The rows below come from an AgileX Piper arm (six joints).
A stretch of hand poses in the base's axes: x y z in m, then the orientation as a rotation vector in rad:
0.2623, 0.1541, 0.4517, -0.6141, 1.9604, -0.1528
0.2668, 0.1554, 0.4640, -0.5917, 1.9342, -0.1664
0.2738, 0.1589, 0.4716, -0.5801, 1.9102, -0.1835
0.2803, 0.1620, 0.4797, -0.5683, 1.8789, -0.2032
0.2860, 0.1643, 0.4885, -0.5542, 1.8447, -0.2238
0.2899, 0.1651, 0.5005, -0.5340, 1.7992, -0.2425
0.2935, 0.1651, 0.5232, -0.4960, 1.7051, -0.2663
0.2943, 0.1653, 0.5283, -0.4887, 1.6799, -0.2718
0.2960, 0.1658, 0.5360, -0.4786, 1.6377, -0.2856
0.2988, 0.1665, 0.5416, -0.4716, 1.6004, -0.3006
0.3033, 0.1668, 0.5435, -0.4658, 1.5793, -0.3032
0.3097, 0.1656, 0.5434, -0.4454, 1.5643, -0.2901
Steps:
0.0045, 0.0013, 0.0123, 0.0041, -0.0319, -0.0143
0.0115, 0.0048, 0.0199, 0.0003, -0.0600, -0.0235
0.0180, 0.0079, 0.0280, -0.0046, -0.0954, -0.0323
0.0237, 0.0102, 0.0368, -0.0091, -0.1341, -0.0425
0.0276, 0.0110, 0.0488, -0.0083, -0.1844, -0.0534
0.0312, 0.0110, 0.0715, 0.0014, -0.2853, -0.0675
0.0320, 0.0112, 0.0766, 0.0031, -0.3117, -0.0689
0.0337, 0.0117, 0.0843, 0.0014, -0.3560, -0.0720
0.0365, 0.0124, 0.0899, -0.0034, -0.3951, -0.0747
0.0410, 0.0127, 0.0918, -0.0009, -0.4168, -0.0748
0.0474, 0.0115, 0.0917, 0.0204, -0.4334, -0.0798

